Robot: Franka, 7 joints.
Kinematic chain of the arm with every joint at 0, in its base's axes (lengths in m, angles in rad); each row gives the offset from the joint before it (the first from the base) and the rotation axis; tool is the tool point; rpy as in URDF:
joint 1: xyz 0 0 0.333 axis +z
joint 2: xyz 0 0 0 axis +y
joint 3: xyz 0 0 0.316 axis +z
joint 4: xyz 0.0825 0 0 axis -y
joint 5: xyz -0.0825 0 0.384 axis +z
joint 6: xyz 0 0 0 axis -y
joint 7: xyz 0.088 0 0 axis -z
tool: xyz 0 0 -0.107 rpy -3.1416 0 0
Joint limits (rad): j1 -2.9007..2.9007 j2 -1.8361..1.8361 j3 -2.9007..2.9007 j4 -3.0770..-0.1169 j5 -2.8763..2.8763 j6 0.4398..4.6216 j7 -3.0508..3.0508
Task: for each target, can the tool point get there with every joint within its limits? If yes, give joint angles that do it. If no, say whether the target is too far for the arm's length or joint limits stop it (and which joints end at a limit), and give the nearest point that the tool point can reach.
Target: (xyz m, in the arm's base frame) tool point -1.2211 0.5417 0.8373
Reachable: no: too far | nearest point -0.7337 0.3255 0.6360 | short by 0.570 m
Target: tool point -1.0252 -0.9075 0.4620
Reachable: no: too far | nearest point -0.6395 -0.5661 0.4135 | short by 0.517 m
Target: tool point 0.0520 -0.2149 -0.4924
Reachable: no: joint limits stop it (at a limit: joint 2) | nearest point 0.0550 -0.2271 -0.3584 | short by 0.135 m
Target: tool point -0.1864 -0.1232 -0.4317
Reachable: no: joint limits stop it (at a limit: joint 2) | nearest point -0.1925 -0.1272 -0.3582 | short by 0.074 m
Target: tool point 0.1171 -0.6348 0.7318
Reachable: yes | joints -0.9096 1.0236 -2.1463 -0.7891 -1.1679 3.8855 0.5958
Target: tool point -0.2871 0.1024 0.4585
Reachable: yes | joints 1.6937 -0.6674 1.3954 -2.6630 -1.3650 0.7708 -0.9436
